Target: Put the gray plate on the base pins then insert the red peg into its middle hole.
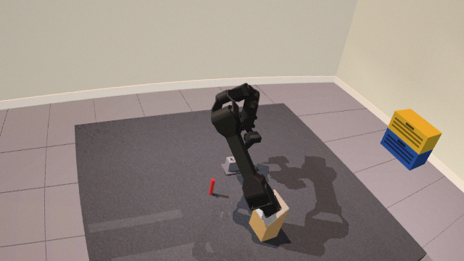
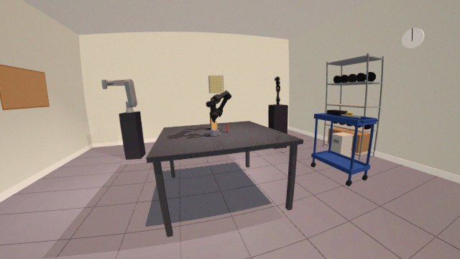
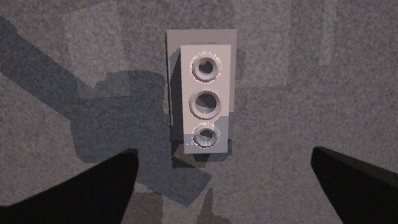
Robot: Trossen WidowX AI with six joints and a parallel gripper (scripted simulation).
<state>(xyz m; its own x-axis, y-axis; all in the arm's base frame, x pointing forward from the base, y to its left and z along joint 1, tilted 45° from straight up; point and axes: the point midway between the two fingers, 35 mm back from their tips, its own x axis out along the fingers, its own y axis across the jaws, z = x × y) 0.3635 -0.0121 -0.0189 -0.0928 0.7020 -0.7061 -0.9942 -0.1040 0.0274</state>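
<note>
My gripper tip is now 14 cm past the red peg, 16 cm to the right of it and 10 cm above it. From my gripper tip the other things lie so: base (1 cm behind, 13 cm below); then gray plate (1 cm behind, 9 cm below).
</note>
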